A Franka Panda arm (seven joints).
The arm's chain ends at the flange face. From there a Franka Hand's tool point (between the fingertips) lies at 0.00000 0.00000 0.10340 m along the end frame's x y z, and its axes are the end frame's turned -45 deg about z.
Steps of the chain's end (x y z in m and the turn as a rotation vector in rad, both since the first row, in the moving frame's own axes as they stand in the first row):
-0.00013, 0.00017, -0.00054, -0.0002, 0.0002, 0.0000
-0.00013, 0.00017, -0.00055, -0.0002, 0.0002, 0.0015
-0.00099, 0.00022, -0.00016, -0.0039, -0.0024, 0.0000
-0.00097, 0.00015, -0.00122, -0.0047, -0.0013, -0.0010
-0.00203, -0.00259, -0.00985, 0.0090, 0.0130, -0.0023
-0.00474, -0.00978, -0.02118, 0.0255, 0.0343, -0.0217
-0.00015, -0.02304, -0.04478, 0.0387, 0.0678, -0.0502
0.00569, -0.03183, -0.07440, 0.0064, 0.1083, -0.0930
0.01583, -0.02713, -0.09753, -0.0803, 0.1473, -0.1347
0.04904, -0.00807, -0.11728, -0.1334, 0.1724, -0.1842
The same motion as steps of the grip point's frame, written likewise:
-0.00021, 0.00006, -0.00054, -0.0003, 0.0000, 0.0000
-0.00021, 0.00006, -0.00055, -0.0003, 0.0000, 0.0015
-0.00132, -0.00043, -0.00016, -0.0011, -0.0045, 0.0000
-0.00123, -0.00033, -0.00122, -0.0024, -0.0042, -0.0010
0.00200, -0.00298, -0.00986, -0.0028, 0.0156, -0.0023
0.00794, -0.00967, -0.02127, -0.0062, 0.0423, -0.0217
0.02401, -0.01447, -0.04509, -0.0206, 0.0753, -0.0502
0.03523, -0.01145, -0.07501, -0.0721, 0.0811, -0.0930
0.03635, 0.00819, -0.09898, -0.1609, 0.0474, -0.1347
0.04524, 0.05077, -0.11972, -0.2162, 0.0276, -0.1842

